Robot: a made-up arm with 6 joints. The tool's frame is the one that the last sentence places.
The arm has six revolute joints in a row. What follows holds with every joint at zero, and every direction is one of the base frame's. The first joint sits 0.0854 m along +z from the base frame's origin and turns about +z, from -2.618 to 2.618 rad. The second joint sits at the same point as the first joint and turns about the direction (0.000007, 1, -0.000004), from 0 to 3.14 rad. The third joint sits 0.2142 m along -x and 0.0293 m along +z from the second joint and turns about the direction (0.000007, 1, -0.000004), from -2.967 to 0 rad. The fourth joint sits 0.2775 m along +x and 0.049 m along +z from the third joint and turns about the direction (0.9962, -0.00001, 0.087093), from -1.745 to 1.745 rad. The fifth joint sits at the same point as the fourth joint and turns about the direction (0.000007, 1, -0.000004), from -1.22 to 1.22 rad. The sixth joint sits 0.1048 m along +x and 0.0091 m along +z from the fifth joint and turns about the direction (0.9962, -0.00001, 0.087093), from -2.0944 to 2.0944 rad. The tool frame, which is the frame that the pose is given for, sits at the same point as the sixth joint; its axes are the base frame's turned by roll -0.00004, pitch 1.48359 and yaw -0.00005 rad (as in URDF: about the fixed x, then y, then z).
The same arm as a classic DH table. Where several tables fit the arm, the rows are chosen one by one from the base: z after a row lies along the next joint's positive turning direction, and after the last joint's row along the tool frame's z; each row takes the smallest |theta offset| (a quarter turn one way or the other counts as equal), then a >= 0, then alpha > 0; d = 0 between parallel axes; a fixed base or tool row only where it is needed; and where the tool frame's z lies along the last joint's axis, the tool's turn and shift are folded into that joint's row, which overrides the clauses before.
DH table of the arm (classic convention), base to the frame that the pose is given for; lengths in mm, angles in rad. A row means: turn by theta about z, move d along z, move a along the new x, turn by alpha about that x. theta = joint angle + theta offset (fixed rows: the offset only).
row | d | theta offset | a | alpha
joint 1 | 85.4 | 0.0000 | 0.0 | -1.5708
joint 2 | 0.0 | 0.1359 | -216.2 | 0.0000
joint 3 | 0.0 | 1.3476 | -24.6 | 1.5708
joint 4 | 280.7 | 0.0000 | 0.0 | -1.5708
joint 5 | 0.0 | 0.0000 | 0.1 | 1.5708
joint 6 | 105.2 | 0.0000 | 0.0 | 0.0000
Joint limits (rad, base to tool): -2.6180..2.6180 0.0000..3.1400 -2.9670..0.0000 -1.7450..1.7450 -1.2200..1.2200 -2.0944..2.0944

